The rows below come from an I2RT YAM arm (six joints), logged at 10 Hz.
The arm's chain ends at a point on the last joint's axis. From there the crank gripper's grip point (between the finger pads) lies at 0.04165 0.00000 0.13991 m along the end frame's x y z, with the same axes.
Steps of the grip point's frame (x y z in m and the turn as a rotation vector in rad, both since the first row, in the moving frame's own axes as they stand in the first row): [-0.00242, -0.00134, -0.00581, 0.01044, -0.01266, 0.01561]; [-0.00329, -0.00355, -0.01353, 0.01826, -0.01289, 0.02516]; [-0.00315, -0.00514, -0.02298, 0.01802, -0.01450, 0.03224]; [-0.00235, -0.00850, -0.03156, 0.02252, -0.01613, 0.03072]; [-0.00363, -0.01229, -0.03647, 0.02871, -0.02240, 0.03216]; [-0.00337, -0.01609, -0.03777, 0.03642, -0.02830, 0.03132]
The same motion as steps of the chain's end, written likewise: [-0.00065, -0.00051, -0.00632, 0.01044, -0.01266, 0.01561]; [-0.00150, -0.00202, -0.01404, 0.01826, -0.01289, 0.02516]; [-0.00114, -0.00392, -0.02356, 0.01802, -0.01450, 0.03224]; [-0.00012, -0.00659, -0.03219, 0.02252, -0.01613, 0.03072]; [-0.00053, -0.00955, -0.03733, 0.02871, -0.02240, 0.03216]; [0.00054, -0.01222, -0.03882, 0.03642, -0.02830, 0.03132]
